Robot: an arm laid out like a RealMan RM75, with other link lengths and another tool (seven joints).
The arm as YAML. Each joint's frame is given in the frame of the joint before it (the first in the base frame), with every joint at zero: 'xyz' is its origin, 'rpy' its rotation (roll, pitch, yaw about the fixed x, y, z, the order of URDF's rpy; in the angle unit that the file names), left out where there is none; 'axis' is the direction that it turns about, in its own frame. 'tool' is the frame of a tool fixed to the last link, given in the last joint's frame.
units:
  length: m
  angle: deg
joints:
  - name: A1
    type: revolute
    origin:
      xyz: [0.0, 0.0, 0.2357]
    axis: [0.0, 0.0, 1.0]
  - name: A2
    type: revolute
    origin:
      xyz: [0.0, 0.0, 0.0]
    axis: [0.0, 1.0, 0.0]
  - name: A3
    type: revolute
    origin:
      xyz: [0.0, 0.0, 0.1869]
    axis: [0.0, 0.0, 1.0]
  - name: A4
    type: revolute
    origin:
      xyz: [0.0, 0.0, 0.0]
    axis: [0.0, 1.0, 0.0]
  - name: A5
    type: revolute
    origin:
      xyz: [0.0, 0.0, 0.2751]
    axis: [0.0, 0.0, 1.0]
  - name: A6
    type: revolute
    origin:
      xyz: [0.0, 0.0, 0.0]
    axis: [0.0, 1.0, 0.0]
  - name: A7
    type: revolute
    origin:
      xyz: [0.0, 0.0, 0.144]
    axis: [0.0, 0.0, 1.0]
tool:
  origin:
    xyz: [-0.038, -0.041, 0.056]
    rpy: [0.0, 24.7, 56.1]
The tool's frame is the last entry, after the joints.
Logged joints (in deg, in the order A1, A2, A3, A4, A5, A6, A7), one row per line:
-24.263 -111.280 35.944 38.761 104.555 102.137 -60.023
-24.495 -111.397 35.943 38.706 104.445 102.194 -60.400
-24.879 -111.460 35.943 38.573 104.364 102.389 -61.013
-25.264 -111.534 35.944 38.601 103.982 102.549 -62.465
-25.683 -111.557 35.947 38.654 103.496 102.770 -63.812
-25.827 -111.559 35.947 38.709 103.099 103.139 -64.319
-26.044 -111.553 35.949 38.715 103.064 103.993 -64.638
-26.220 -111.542 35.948 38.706 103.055 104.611 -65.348
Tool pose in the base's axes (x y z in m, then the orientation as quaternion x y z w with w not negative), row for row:
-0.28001 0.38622 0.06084 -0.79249 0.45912 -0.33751 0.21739
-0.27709 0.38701 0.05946 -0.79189 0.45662 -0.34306 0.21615
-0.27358 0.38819 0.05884 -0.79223 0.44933 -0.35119 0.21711
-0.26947 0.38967 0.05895 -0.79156 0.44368 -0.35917 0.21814
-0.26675 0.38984 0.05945 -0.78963 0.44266 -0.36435 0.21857
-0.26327 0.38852 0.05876 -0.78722 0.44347 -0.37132 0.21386
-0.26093 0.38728 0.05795 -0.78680 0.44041 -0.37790 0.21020
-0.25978 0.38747 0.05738 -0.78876 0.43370 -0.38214 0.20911
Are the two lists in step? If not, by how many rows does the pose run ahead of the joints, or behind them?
The pose runs 1 row ahead of the joints: the pose in row i belongs to the joints in row i + 1.
